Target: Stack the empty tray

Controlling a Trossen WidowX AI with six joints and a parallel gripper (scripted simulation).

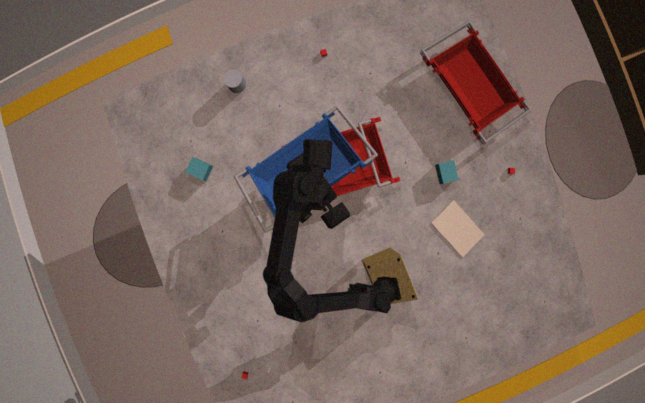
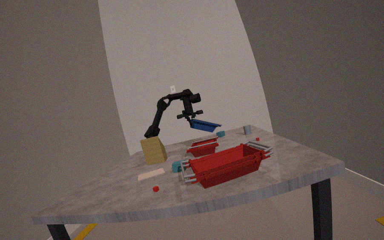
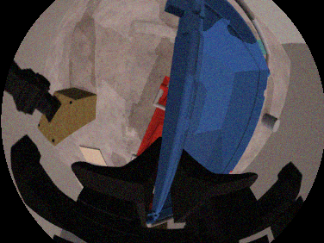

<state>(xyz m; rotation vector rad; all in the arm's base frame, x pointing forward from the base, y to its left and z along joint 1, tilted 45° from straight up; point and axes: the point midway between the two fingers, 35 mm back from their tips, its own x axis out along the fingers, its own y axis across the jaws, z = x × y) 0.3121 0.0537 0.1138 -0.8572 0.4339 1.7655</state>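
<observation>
My gripper tip is now 70 mm short of the blue tray and 30 mm to the right of it. Round my gripper tip: beige sheet (210 mm behind, 380 mm to the right, 180 mm below); grey cylinder (390 mm ahead, 160 mm to the left, 140 mm below).
</observation>
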